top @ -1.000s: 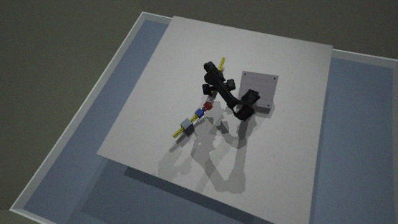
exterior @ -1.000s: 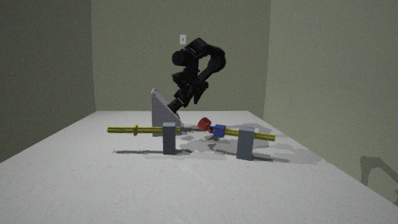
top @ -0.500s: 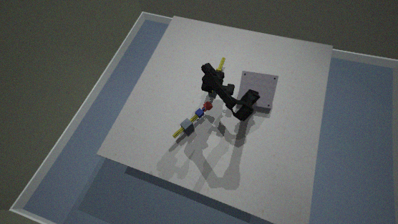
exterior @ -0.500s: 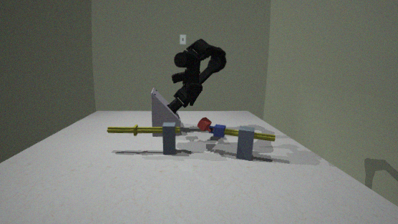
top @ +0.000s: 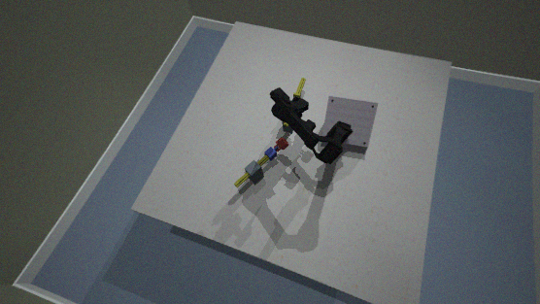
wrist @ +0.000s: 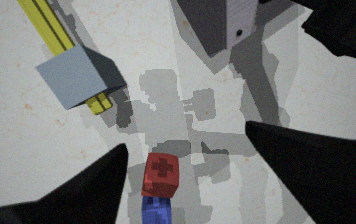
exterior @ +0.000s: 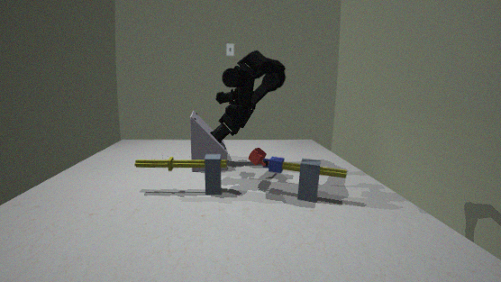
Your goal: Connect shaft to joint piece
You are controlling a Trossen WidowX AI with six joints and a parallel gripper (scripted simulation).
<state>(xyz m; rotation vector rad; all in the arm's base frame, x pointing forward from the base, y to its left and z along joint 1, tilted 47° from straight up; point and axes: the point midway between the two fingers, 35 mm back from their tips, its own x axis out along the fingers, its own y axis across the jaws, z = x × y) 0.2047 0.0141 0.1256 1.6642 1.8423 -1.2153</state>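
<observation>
The red joint piece is 8 cm below my gripper tip, 7 cm to the left of it and 5 cm ahead of it.
</observation>
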